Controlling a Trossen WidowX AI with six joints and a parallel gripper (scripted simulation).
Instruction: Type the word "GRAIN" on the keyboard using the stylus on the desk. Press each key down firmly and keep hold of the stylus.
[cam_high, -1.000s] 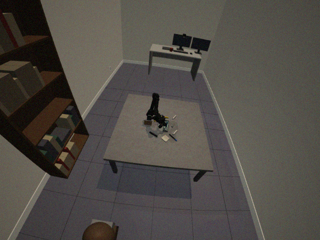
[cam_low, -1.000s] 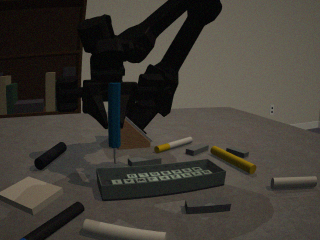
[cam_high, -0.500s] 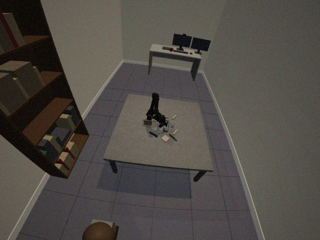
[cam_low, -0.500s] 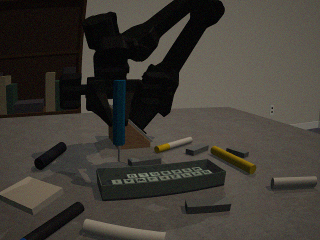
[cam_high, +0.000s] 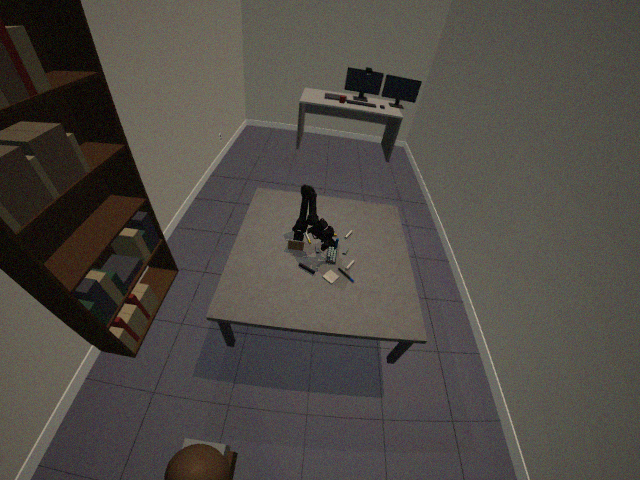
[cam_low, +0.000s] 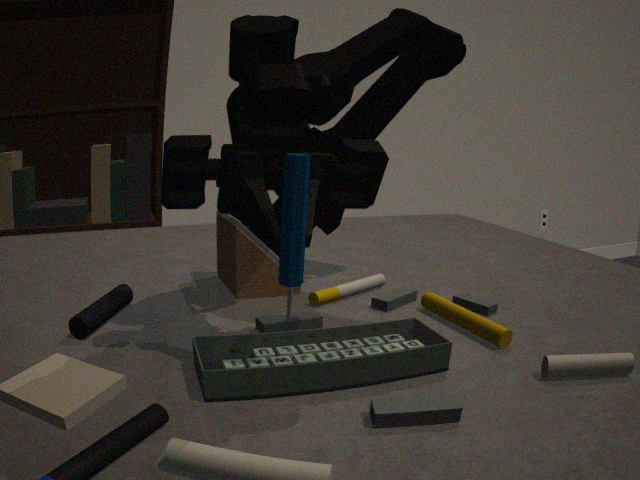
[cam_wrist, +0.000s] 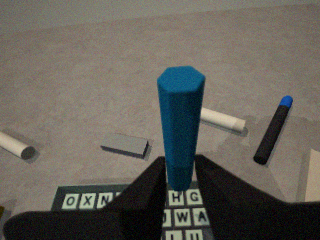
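The keyboard tray is 100 mm below my gripper tip, 30 mm to the left of it and 10 mm behind it. Round my gripper tip: cream pad (190 mm to the right, 110 mm below); blue stylus (20 mm below); thin grey tip (50 mm below).
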